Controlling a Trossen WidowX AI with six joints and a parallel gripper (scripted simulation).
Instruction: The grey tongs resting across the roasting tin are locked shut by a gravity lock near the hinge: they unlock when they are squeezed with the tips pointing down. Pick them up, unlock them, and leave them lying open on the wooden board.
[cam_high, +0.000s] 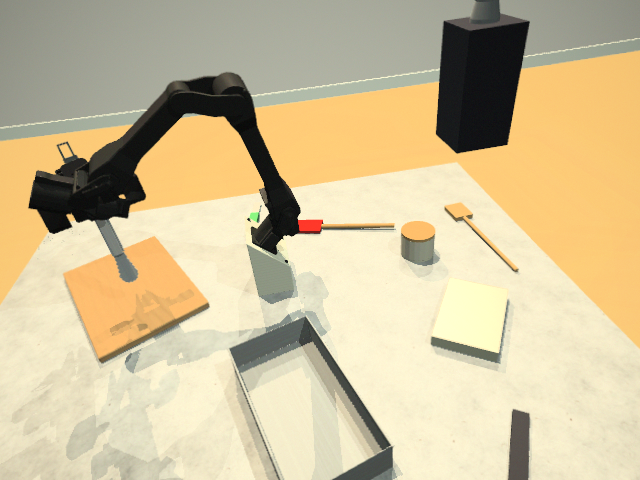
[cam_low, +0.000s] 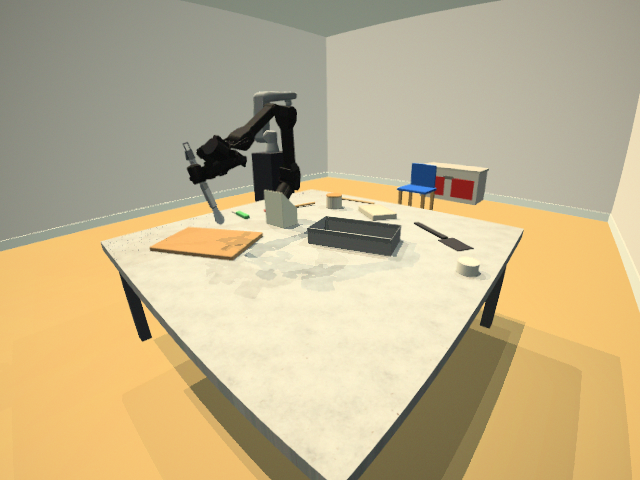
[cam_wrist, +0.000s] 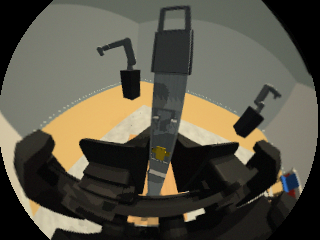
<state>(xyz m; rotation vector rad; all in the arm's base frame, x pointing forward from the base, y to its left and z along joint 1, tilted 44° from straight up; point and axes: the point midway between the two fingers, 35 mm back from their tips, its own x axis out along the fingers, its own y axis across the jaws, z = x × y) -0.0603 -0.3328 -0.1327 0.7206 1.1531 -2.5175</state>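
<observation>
The wooden board is 24 cm below my gripper tip, 3 cm ahead of it and 1 cm to the left of it. The rest, counted from my gripper tip: green item (32 cm to the left, 24 cm below, 21 cm behind); red-handled tool (53 cm to the left, 24 cm below, 9 cm behind); yellow lock piece (3 cm ahead, 2 cm to the left, 1 cm above).
</observation>
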